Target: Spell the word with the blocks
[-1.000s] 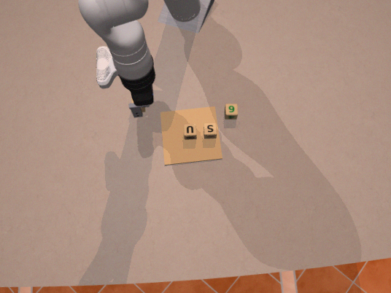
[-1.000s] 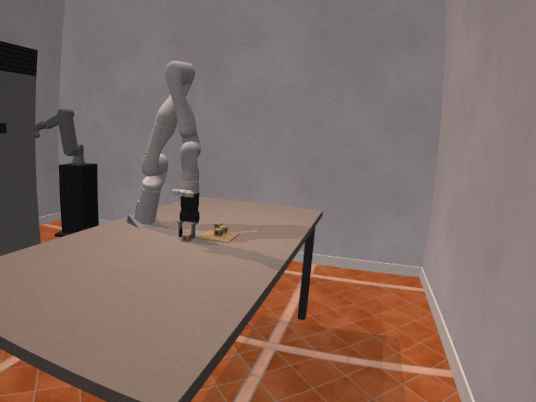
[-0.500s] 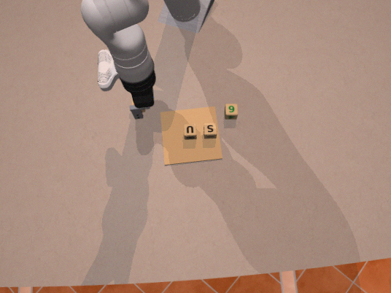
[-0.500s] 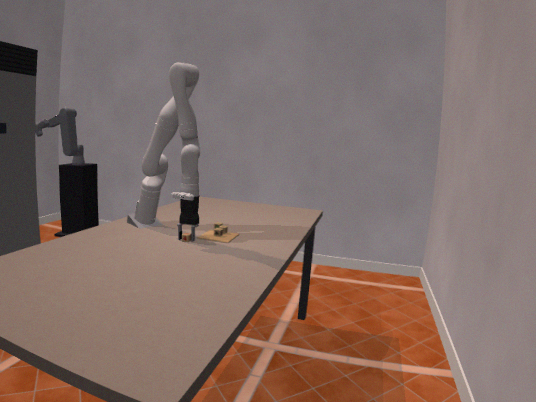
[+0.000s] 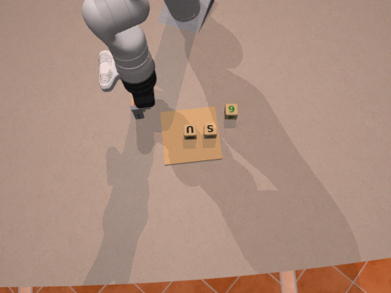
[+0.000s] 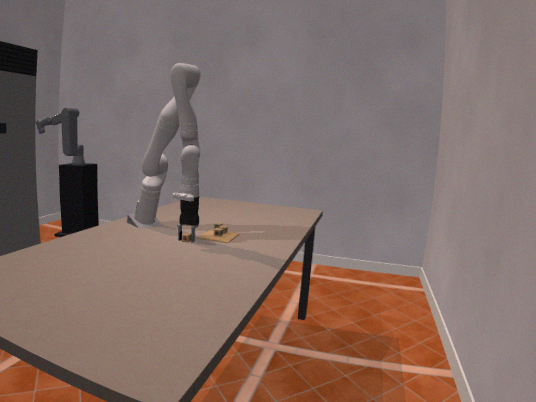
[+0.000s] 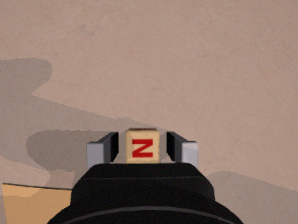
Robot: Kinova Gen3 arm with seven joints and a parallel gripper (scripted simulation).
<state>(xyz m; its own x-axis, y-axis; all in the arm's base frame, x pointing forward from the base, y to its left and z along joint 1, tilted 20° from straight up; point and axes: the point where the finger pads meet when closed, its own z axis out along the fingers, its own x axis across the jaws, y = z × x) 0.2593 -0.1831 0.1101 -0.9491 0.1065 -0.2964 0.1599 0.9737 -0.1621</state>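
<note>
Right now the N block is right at my hand. From my hand the other things lie so: mat (110 mm ahead, 100 mm to the left, 20 mm below); U block (110 mm ahead, 100 mm to the left); S block (120 mm ahead, 150 mm to the left).
</note>
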